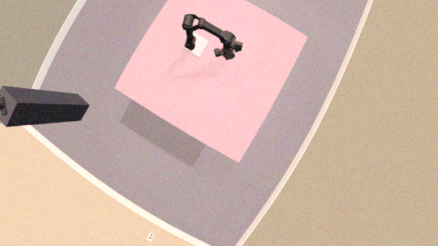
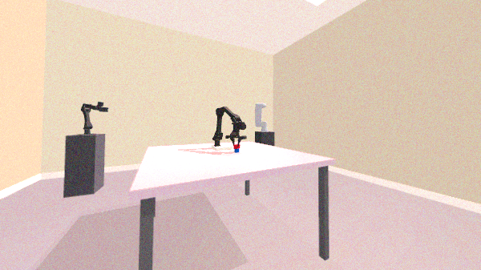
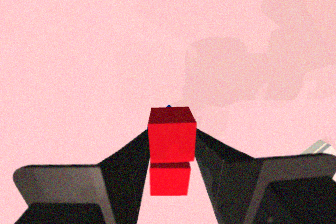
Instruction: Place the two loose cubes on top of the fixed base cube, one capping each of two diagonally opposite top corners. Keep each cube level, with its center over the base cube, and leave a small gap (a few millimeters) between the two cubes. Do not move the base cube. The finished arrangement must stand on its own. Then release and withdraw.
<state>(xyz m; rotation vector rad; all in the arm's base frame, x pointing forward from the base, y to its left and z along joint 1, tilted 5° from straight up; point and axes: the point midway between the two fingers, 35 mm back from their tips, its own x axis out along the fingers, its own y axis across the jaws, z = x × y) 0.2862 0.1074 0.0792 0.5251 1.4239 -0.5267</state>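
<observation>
Right now my gripper tip is 4 cm above the blue cube, 1 cm to the right of it and 1 cm past it.
</observation>
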